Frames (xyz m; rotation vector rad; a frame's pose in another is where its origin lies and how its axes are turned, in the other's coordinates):
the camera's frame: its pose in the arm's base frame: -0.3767 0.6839 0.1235 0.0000 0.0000 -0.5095
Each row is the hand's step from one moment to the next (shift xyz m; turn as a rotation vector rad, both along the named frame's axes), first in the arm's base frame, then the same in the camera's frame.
Working: the arm's base frame: its pose in the camera's frame: 0.6624 -0.4133 -0.1235 0.0000 0.0000 0.5095

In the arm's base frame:
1: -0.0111 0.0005 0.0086 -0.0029 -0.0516 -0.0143
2: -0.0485 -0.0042 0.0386 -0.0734 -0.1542 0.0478
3: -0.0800 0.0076 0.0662 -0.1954 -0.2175 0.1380
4: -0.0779 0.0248 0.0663 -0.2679 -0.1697 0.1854
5: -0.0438 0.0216 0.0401 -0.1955 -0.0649 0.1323
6: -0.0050 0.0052 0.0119 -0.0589 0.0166 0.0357
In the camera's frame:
1: -0.0099 -0.0050 0.0086 0.0226 -0.0465 -0.0143
2: -0.0403 -0.0273 0.0386 0.0111 -0.1704 0.0478
3: -0.0735 -0.0324 0.0662 -0.0645 -0.2852 0.1380
4: -0.0801 -0.0163 0.0663 -0.1511 -0.2788 0.1854
5: -0.0488 -0.0025 0.0401 -0.1390 -0.1520 0.1323
6: -0.0069 0.0021 0.0119 -0.0595 -0.0142 0.0357

